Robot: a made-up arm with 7 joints.
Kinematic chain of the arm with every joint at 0, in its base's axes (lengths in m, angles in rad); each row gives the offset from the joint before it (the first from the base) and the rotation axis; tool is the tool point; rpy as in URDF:
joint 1: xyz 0 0 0.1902 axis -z
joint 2: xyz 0 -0.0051 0.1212 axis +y
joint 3: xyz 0 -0.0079 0.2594 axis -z
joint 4: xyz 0 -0.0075 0.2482 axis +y
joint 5: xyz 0 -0.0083 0.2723 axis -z
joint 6: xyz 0 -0.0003 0.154 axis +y
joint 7: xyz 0 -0.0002 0.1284 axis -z
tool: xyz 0 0 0 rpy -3.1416 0 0
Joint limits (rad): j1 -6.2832..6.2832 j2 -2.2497..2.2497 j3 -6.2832..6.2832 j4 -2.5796..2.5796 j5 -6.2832..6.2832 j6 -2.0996..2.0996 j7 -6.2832..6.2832
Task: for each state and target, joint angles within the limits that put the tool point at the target. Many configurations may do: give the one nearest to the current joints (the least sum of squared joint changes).
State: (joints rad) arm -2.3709 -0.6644 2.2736 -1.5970 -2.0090 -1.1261 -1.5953
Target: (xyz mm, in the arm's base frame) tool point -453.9 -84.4 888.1
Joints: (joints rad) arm -2.2040 -0.1404 2.3673 -1.5924 -2.0162 -0.9722 -1.5953
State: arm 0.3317 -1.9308 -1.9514 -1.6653 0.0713 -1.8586 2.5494
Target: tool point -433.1 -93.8 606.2
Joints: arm 0.4537 -1.5460 -2.3413 -1.6412 -0.0568 -1.8060 2.5494
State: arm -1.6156 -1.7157 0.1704 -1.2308 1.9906 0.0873 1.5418
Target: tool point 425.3 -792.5 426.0
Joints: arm -1.9770 -0.8704 -0.0654 -1.0852 1.9829 0.1434 1.5418
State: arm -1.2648 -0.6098 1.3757 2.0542 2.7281 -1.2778 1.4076
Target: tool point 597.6 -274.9 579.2
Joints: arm -1.7838 -0.9227 1.6659 1.4494 2.7428 -0.9061 1.4076
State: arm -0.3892 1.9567 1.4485 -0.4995 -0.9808 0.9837 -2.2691
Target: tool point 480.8 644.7 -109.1
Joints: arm -0.4835 2.0332 1.4741 -0.9342 -1.0883 1.1396 -2.2691
